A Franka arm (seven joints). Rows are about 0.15 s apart.
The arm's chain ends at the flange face. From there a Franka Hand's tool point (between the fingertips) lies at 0.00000 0.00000 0.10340 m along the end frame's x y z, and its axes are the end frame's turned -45 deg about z.
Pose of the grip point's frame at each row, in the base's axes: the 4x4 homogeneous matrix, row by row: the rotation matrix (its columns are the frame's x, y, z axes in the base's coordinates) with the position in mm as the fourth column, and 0 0 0 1 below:
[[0.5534, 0.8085, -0.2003, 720.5], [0.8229, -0.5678, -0.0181, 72.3], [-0.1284, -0.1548, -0.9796, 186.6], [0, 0, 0, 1]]
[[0.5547, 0.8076, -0.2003, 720.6], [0.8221, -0.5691, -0.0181, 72.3], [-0.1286, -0.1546, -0.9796, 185.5], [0, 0, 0, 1]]
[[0.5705, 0.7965, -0.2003, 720.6], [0.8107, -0.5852, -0.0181, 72.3], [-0.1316, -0.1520, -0.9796, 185.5], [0, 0, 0, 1]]
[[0.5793, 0.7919, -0.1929, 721.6], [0.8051, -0.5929, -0.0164, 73.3], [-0.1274, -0.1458, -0.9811, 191.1], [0, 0, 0, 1]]
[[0.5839, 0.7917, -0.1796, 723.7], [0.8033, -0.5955, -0.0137, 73.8], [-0.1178, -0.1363, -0.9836, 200.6], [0, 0, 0, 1]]
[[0.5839, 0.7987, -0.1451, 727.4], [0.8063, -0.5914, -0.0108, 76.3], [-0.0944, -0.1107, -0.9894, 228.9], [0, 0, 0, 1]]
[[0.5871, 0.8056, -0.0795, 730.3], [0.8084, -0.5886, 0.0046, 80.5], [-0.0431, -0.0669, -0.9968, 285.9], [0, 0, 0, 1]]
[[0.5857, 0.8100, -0.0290, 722.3], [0.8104, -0.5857, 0.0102, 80.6], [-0.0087, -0.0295, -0.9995, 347.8], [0, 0, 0, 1]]
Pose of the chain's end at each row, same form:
[[0.9630, 0.1804, -0.2003, 741.2], [0.1804, -0.9834, -0.0181, 74.2], [-0.2003, -0.0187, -0.9796, 287.9], [0, 0, 0, 1]]
[[0.9633, 0.1788, -0.2003, 741.3], [0.1789, -0.9837, -0.0181, 74.2], [-0.2003, -0.0184, -0.9796, 286.8], [0, 0, 0, 1]]
[[0.9666, 0.1598, -0.2003, 741.3], [0.1595, -0.9871, -0.0181, 74.2], [-0.2005, -0.0144, -0.9796, 286.8], [0, 0, 0, 1]]
[[0.9696, 0.1503, -0.1929, 741.5], [0.1500, -0.9885, -0.0164, 75.0], [-0.1932, -0.0130, -0.9811, 292.5], [0, 0, 0, 1]]
[[0.9727, 0.1469, -0.1796, 742.3], [0.1469, -0.9891, -0.0137, 75.2], [-0.1797, -0.0131, -0.9836, 302.3], [0, 0, 0, 1]]
[[0.9776, 0.1519, -0.1451, 742.4], [0.1520, -0.9883, -0.0108, 77.4], [-0.1450, -0.0115, -0.9894, 331.2], [0, 0, 0, 1]]
[[0.9848, 0.1545, -0.0795, 738.5], [0.1554, -0.9878, 0.0046, 80.0], [-0.0778, -0.0168, -0.9968, 389.0], [0, 0, 0, 1]]
[[0.9869, 0.1586, -0.0290, 725.3], [0.1589, -0.9872, 0.0102, 79.5], [-0.0270, -0.0147, -0.9995, 451.1], [0, 0, 0, 1]]

